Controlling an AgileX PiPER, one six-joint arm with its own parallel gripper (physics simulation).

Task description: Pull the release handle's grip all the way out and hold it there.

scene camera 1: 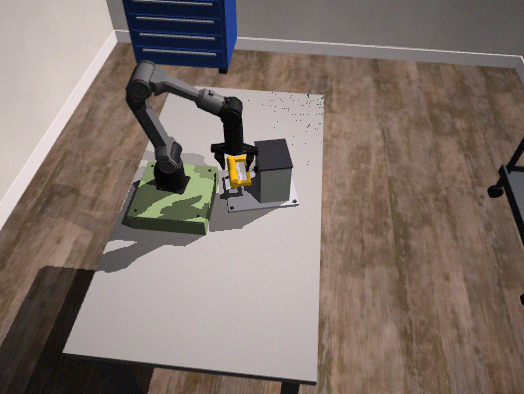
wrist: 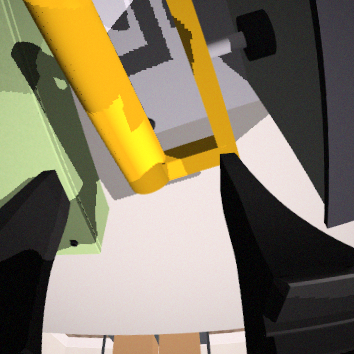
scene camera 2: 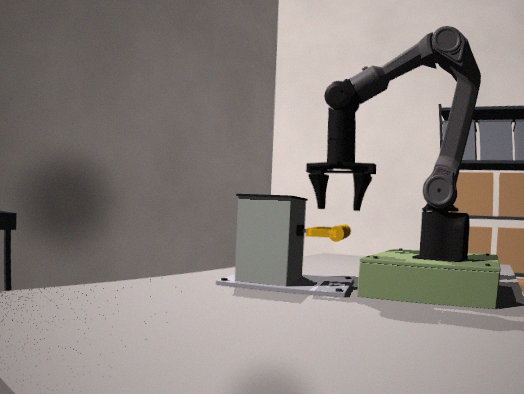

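The release handle's yellow grip (scene camera 1: 232,172) (scene camera 2: 340,233) (wrist: 95,85) is a thick round bar on a rectangular frame, standing level out from the side of a grey box (scene camera 1: 275,185) (scene camera 2: 262,240) with a dark top. In the wrist view a short stretch of light rod (wrist: 227,46) shows between the frame and a black collar (wrist: 256,35) on the box. My gripper (scene camera 1: 236,167) (scene camera 2: 339,208) (wrist: 137,180) points down and is open and empty. Its fingertips are above the level of the grip, apart from it. In the wrist view the near end of the round bar lies between the fingertips' directions.
The box stands on a light base plate (scene camera 1: 260,204) (scene camera 2: 227,283) with bolts. The arm's green base block (scene camera 1: 172,205) (scene camera 2: 427,283) (wrist: 25,125) is on the other side of the grip. The box's dark top (scene camera 1: 273,154) is close beside one finger.
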